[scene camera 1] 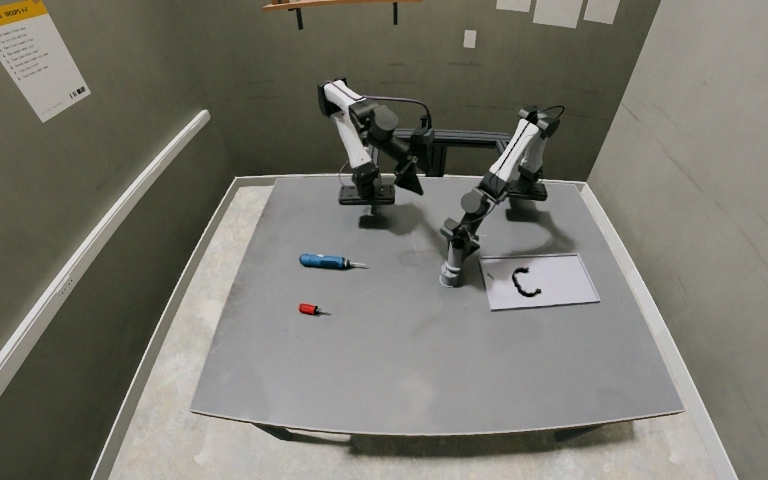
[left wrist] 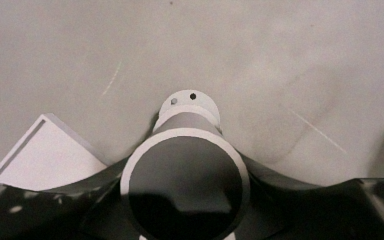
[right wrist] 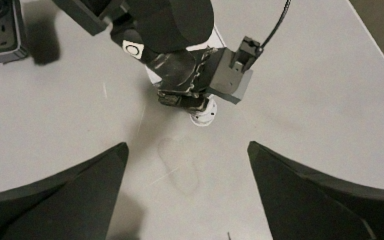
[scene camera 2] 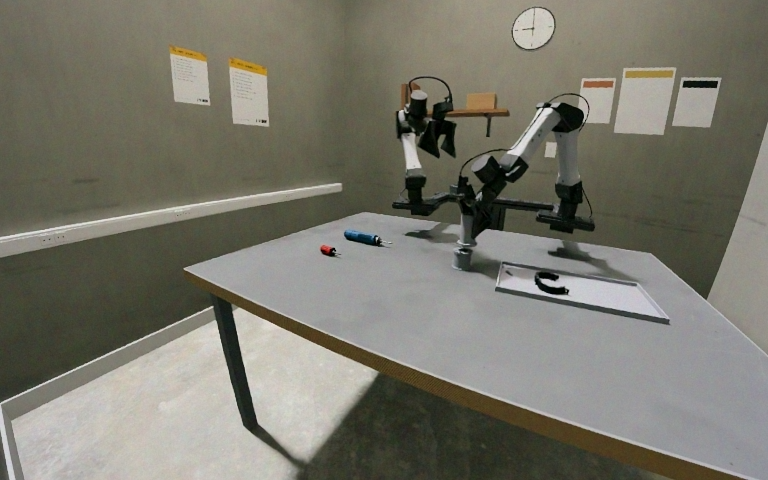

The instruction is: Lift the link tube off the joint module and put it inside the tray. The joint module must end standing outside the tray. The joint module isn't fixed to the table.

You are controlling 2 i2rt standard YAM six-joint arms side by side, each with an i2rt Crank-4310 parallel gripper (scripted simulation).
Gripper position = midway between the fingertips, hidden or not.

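Observation:
I find my left gripper in scene camera 2 (scene camera 2: pixel 467 236), in the left wrist view (left wrist: pixel 187 143) and in the right wrist view (right wrist: pixel 199 99). My right gripper is visible to me in scene camera 1 (scene camera 1: pixel 427 185), and I can see it in the right wrist view (right wrist: pixel 188 144) and in scene camera 2 (scene camera 2: pixel 447 157) too. There is also a link tube (left wrist: pixel 186 173).

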